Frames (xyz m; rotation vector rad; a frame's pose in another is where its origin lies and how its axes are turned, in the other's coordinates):
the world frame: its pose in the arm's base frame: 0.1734 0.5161 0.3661 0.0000 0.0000 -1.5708
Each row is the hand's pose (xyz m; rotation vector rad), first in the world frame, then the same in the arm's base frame.
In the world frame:
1: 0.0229 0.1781 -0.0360 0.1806 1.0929 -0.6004
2: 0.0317 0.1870 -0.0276 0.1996 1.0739 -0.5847
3: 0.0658 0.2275 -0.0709 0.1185 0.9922 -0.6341
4: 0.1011 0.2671 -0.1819 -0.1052 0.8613 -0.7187
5: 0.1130 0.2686 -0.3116 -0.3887 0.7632 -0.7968
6: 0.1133 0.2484 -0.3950 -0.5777 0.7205 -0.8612
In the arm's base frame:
1: 0.3515 0.4932 0.3301 1.0788 0.7728 -1.9726
2: 0.3604 0.4844 0.3385 1.0766 0.7391 -1.9631
3: 0.4009 0.4503 0.2952 0.9472 0.7451 -2.0426
4: 0.4405 0.4150 0.1842 0.6542 0.8362 -2.1652
5: 0.4420 0.4031 0.0545 0.3279 1.0086 -2.2445
6: 0.4218 0.4028 -0.0289 0.1262 1.1469 -2.2866

